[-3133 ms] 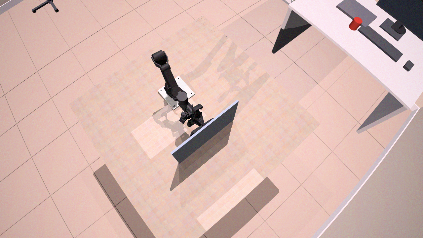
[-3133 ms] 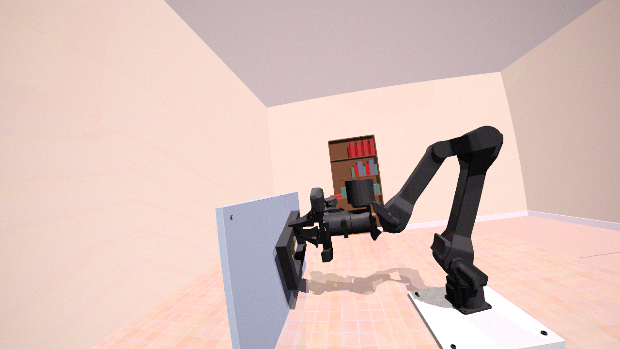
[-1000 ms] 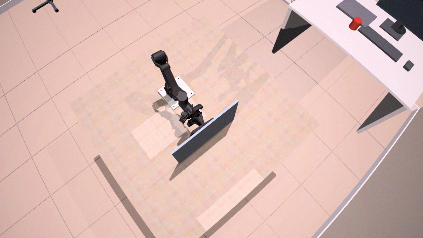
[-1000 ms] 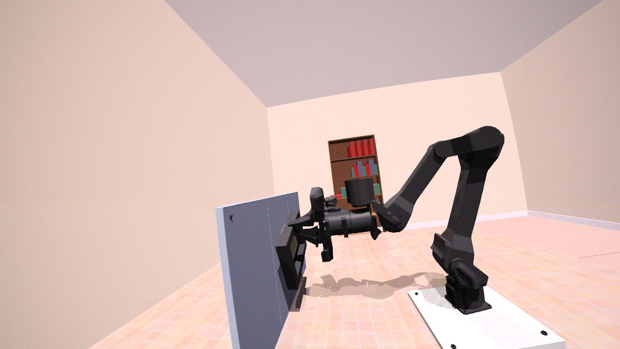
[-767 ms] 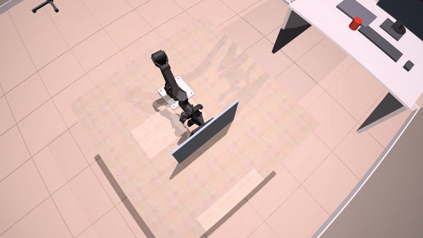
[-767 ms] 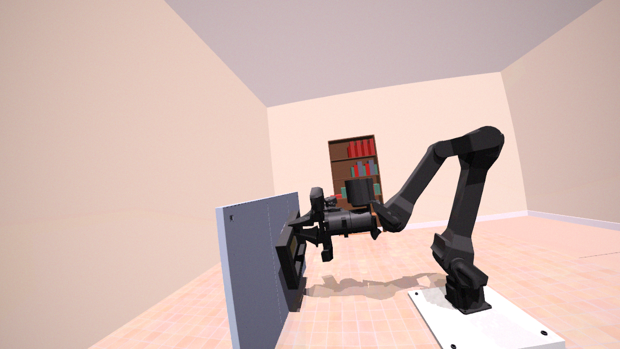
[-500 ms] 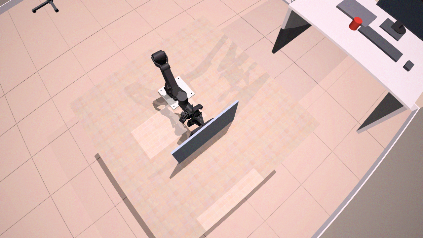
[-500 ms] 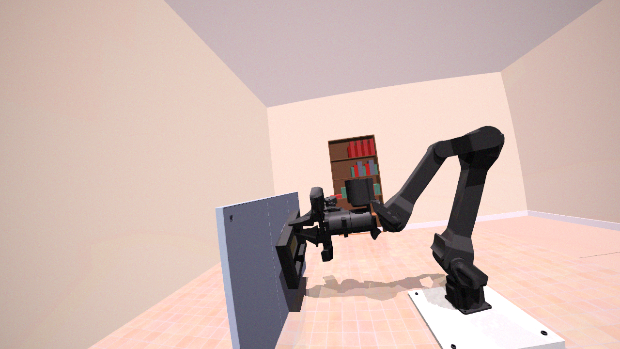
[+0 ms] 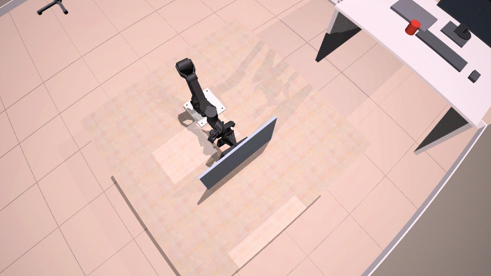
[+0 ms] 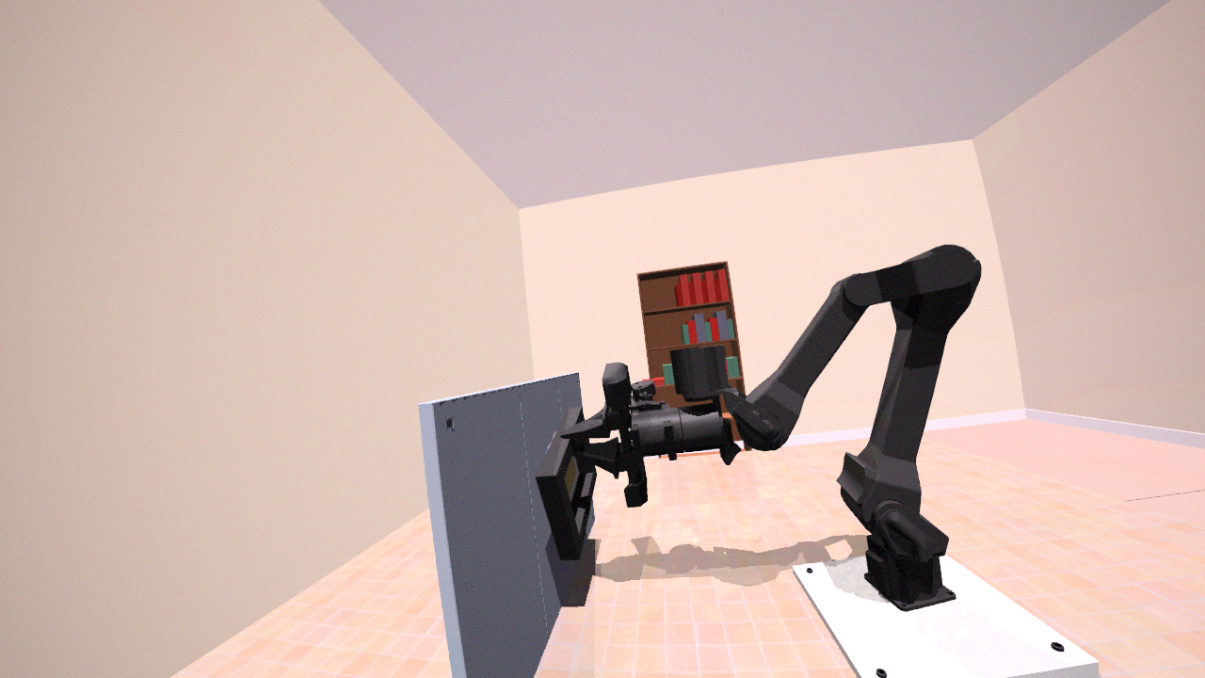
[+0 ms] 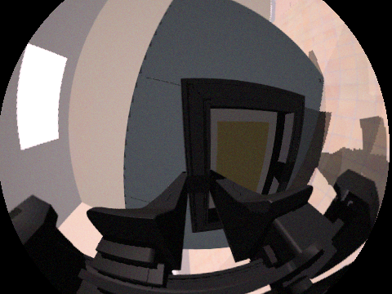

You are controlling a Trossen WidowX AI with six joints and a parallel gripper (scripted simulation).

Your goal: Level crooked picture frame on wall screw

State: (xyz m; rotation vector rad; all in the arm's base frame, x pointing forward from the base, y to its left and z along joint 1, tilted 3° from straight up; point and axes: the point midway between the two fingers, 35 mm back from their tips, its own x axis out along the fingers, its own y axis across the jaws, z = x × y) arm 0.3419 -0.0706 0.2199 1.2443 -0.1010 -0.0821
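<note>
My gripper tip is now 50 mm above the picture frame and 20 mm to the left of it. From my gripper tip the other things lie so: wall panel: 60 mm below, 20 mm ahead.
</note>
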